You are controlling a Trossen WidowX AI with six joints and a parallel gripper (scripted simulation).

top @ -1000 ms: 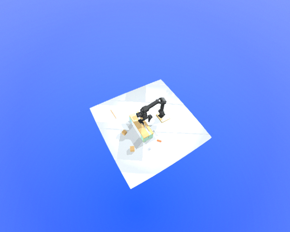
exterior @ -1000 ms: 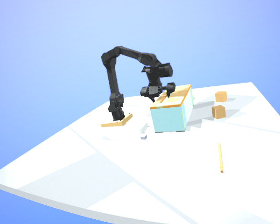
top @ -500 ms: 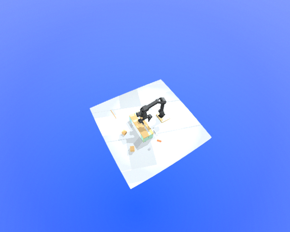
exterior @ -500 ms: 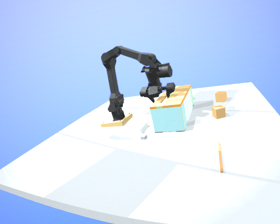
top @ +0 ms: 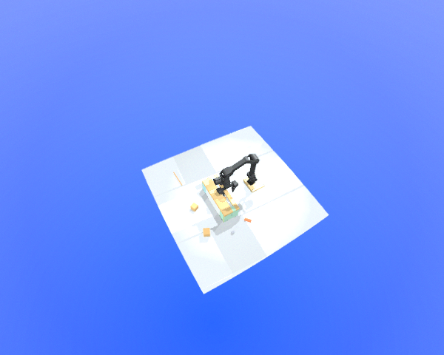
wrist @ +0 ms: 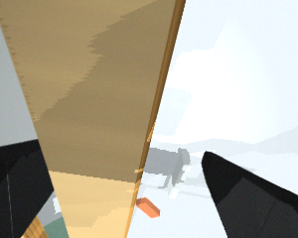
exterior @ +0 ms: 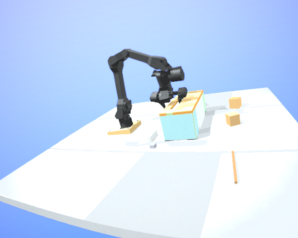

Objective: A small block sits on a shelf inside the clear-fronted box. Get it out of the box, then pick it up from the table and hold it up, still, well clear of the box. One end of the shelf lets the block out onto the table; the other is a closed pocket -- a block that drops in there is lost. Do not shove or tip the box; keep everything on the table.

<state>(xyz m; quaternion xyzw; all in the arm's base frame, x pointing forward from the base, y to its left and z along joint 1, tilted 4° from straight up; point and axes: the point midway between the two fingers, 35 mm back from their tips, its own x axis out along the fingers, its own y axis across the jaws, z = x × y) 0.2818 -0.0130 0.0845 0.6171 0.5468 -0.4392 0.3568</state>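
The box is 3 cm below my gripper tip, 3 cm ahead of it and 2 cm to the right of it. Round my gripper tip: thin orange stick 46 cm to the right, 23 cm ahead, 9 cm below; orange-red block 26 cm to the left, 8 cm below.
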